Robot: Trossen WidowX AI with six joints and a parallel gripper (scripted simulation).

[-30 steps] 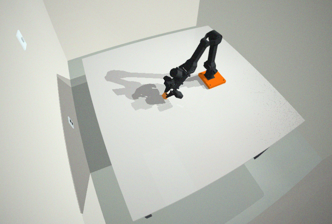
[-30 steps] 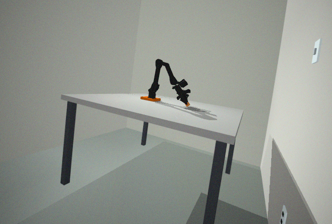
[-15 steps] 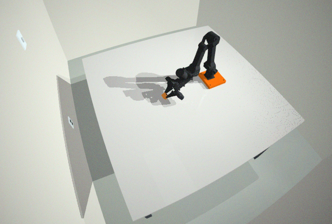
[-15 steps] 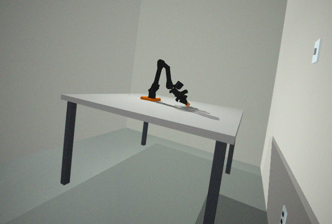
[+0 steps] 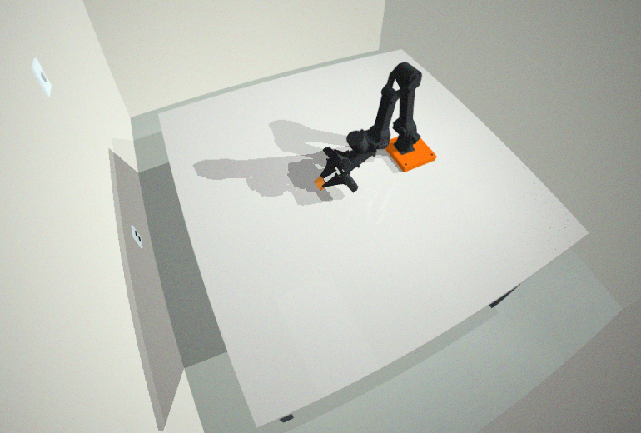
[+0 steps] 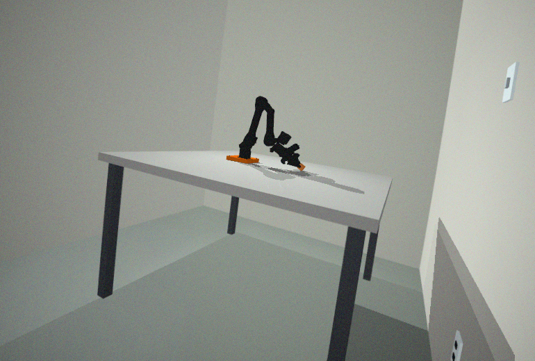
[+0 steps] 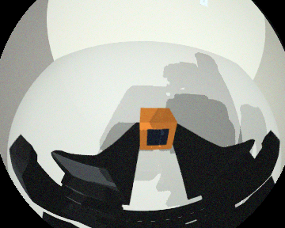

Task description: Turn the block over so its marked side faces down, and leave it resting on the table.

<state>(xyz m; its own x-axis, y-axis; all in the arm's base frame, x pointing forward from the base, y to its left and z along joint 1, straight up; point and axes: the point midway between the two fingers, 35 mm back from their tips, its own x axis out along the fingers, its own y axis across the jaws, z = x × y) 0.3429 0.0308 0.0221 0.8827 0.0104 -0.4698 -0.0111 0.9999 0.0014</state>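
Right now my gripper tip is 1 cm past the orange block.
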